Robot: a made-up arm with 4 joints.
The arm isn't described. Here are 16 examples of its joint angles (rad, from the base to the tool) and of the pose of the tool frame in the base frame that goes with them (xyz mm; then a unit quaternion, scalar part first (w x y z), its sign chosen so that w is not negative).
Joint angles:
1: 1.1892 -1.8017 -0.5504 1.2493
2: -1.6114 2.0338 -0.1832 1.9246
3: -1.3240 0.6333 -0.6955 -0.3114
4: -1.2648 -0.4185 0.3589 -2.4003
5: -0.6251 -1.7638 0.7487 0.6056
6: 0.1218 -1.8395 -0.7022 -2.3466
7: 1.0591 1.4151 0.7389 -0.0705
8: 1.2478 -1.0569 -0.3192 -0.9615
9: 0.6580 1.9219 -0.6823 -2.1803
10: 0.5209 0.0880 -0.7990 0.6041
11: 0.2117 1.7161 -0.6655 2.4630
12: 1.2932 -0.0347 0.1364 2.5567
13: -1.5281 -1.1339 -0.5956 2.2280
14: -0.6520 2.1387 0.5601 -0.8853
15: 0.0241 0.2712 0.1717 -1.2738
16: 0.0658 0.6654 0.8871 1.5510
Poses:
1: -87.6 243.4 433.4 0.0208 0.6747 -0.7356 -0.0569
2: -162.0 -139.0 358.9 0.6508 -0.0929 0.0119 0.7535
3: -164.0 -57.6 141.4 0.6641 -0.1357 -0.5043 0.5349
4: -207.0 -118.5 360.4 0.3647 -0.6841 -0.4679 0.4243
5: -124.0 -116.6 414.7 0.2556 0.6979 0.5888 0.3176
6: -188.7 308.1 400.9 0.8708 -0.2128 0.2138 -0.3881
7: -35.6 225.6 281.2 0.4412 -0.3942 0.5678 -0.5724
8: 18.2 240.4 342.4 0.7048 0.0216 -0.0692 -0.7057
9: -306.5 -44.5 447.1 0.4180 0.9010 0.0872 -0.0759
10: -193.5 199.8 178.7 0.9070 0.1517 -0.3737 -0.1213
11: -303.4 -25.7 405.0 0.9033 0.3510 0.1723 0.1766
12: -174.7 199.1 399.9 0.1911 0.8036 -0.5318 -0.1867
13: -288.9 -113.5 298.2 0.2021 -0.8424 -0.4938 -0.0762
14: -295.3 -23.8 269.6 0.1081 -0.9707 -0.1199 -0.1779
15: -316.1 118.2 293.5 0.7127 -0.6951 0.0922 -0.0168
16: -154.9 229.7 498.2 0.7816 0.4064 0.2213 -0.4183
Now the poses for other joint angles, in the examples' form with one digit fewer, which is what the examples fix.
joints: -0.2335 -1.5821 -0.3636 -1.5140
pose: -317 224 396 0.994 0.039 0.041 -0.093
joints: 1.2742 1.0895 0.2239 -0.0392
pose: -88 228 281 0.610 -0.357 0.407 -0.579
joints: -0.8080 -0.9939 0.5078 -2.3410
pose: -249 -83 368 0.624 -0.557 -0.249 0.488
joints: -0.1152 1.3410 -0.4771 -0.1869
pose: -267 -60 229 0.709 -0.657 -0.227 0.123
